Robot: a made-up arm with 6 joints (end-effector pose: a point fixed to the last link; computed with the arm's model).
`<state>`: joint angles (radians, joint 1 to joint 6).
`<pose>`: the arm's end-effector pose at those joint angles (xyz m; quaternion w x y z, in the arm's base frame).
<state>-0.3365 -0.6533 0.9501 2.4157 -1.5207 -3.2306</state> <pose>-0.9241 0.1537 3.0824 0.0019 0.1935 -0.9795 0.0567</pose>
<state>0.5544 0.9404 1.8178 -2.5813 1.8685 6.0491</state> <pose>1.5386 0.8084 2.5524 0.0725 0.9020 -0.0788 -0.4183</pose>
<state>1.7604 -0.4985 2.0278 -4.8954 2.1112 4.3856</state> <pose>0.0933 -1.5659 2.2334 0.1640 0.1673 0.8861 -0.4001</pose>
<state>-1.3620 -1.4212 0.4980 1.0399 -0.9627 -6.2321</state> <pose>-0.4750 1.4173 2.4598 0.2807 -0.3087 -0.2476 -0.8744</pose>
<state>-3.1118 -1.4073 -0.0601 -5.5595 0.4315 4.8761</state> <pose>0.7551 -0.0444 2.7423 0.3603 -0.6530 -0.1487 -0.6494</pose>
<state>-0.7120 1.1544 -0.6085 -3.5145 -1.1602 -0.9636</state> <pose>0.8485 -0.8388 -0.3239 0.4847 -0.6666 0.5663 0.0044</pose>
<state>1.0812 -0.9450 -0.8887 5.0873 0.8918 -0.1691</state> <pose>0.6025 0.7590 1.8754 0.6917 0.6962 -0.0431 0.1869</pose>
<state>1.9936 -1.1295 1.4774 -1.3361 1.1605 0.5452</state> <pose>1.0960 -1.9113 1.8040 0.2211 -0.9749 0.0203 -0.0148</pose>
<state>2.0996 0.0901 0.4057 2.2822 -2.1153 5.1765</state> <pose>-0.5514 1.2536 2.6294 0.9700 0.0815 -0.2001 -0.1110</pose>
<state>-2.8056 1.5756 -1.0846 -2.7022 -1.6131 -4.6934</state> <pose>-0.0186 -0.1152 -0.2070 0.1203 -0.5833 0.5861 0.5493</pose>
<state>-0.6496 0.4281 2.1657 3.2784 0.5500 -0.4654</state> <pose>0.0908 -0.0906 3.3542 0.0233 0.7905 -0.1942 0.5804</pose>
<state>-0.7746 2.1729 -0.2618 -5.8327 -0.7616 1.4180</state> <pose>-0.2076 0.1017 -0.7843 0.1782 0.1495 0.6212 0.7484</pose>
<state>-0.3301 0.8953 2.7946 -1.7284 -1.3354 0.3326</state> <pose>0.1849 0.1817 2.8031 0.7191 -0.1862 -0.2771 0.6095</pose>
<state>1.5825 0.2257 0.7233 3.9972 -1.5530 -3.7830</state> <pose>-0.1989 1.4254 2.8821 0.0790 0.3437 -0.6087 0.7107</pose>
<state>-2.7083 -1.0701 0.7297 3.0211 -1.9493 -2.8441</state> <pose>1.3205 0.6406 2.5519 0.2038 0.8970 0.3035 -0.2484</pose>
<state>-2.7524 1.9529 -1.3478 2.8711 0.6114 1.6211</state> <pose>0.5786 0.1973 0.6643 0.7704 -0.5186 -0.3414 -0.1444</pose>
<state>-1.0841 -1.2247 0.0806 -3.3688 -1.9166 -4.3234</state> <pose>-0.4467 0.7348 2.6543 0.1907 -0.3772 -0.7574 0.4977</pose>
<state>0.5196 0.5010 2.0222 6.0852 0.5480 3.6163</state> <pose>0.2675 0.1245 3.3879 0.1829 -0.5375 0.0188 -0.8230</pose>
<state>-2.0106 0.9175 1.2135 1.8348 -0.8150 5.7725</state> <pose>-1.1526 -2.0513 2.2392 0.0206 -0.2321 0.4500 -0.8621</pose>
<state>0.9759 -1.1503 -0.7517 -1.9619 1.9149 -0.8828</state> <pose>0.4357 0.2691 1.9760 0.0912 0.8966 -0.3217 -0.2902</pose>
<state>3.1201 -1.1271 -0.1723 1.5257 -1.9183 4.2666</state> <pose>0.1373 0.2238 2.5583 0.6530 0.4059 0.4882 0.4129</pose>
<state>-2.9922 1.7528 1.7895 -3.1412 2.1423 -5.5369</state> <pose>-2.3621 -0.3555 0.8362 0.7934 -0.3501 0.4361 0.2405</pose>
